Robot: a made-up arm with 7 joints. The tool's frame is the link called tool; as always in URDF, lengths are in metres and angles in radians. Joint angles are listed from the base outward.
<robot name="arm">
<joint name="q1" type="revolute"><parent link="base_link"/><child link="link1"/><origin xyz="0.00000 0.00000 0.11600"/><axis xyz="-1 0 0"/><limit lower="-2.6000" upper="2.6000"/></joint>
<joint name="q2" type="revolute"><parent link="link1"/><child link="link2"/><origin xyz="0.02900 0.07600 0.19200"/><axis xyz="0 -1 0"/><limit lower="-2.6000" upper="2.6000"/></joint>
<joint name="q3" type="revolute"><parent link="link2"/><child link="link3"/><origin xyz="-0.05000 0.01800 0.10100"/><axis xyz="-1 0 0"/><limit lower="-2.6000" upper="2.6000"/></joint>
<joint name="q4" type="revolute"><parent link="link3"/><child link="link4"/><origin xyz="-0.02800 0.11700 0.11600"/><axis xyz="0 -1 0"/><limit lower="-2.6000" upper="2.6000"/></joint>
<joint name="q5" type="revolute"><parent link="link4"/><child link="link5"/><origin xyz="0.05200 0.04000 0.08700"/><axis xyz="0 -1 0"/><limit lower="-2.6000" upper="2.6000"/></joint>
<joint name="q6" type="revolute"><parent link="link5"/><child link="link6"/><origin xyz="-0.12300 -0.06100 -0.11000"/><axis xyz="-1 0 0"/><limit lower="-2.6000" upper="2.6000"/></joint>
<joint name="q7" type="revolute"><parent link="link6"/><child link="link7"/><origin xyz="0.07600 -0.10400 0.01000"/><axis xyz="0 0 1"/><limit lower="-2.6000" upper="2.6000"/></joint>
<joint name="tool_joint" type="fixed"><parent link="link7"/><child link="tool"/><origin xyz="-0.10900 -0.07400 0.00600"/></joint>
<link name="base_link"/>
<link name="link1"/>
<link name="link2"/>
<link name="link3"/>
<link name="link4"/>
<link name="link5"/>
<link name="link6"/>
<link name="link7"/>
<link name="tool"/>
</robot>
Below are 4 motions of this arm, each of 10 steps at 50 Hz.
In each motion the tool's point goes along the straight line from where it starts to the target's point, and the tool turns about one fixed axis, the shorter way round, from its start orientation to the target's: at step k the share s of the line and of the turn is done. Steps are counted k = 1, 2, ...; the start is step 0. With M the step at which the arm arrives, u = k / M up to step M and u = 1 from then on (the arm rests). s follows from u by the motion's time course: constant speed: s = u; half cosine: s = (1 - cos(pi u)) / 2; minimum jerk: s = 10 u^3 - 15 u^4 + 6 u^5.
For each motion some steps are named. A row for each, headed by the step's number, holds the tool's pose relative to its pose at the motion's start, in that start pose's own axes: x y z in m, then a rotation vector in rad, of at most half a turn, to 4 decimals.
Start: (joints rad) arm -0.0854 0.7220 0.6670 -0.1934 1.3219 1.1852 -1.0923
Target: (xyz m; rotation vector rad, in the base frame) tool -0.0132 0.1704 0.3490 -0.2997 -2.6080 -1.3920
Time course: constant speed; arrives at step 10
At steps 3, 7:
3: -0.0021 0.0022 0.0031 0.0294 0.0209 -0.0212
7: -0.0049 0.0051 0.0073 0.0687 0.0487 -0.0495

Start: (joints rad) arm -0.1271 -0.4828 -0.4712 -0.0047 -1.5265 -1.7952 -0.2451
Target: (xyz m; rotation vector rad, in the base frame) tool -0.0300 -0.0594 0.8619 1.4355 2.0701 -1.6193
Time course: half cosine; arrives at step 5
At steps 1, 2, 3, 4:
1: 0.0015 -0.0015 0.0005 0.0003 0.0011 0.0042
2: 0.0056 -0.0053 0.0017 0.0010 0.0039 0.0153
3: 0.0105 -0.0100 0.0032 0.0020 0.0073 0.0289
4: 0.0145 -0.0138 0.0044 0.0027 0.0101 0.0399

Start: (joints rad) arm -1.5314 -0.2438 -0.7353 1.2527 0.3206 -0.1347 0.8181
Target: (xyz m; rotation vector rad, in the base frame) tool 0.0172 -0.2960 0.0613 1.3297 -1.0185 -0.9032
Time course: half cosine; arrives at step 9
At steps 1, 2, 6, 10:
1: -0.0001 0.0008 0.0005 -0.0015 0.0054 -0.0019
2: -0.0002 0.0033 0.0018 -0.0056 0.0210 -0.0072
6: -0.0013 0.0211 0.0114 -0.0362 0.1348 -0.0462
10: -0.0017 0.0281 0.0151 -0.0483 0.1797 -0.0616

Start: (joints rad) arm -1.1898 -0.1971 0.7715 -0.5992 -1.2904 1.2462 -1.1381
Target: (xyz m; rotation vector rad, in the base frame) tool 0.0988 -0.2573 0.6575 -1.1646 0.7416 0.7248
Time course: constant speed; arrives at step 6
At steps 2, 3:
2: 0.0042 -0.0037 0.0074 -0.0166 0.0103 0.0214
3: 0.0063 -0.0056 0.0111 -0.0248 0.0154 0.0320

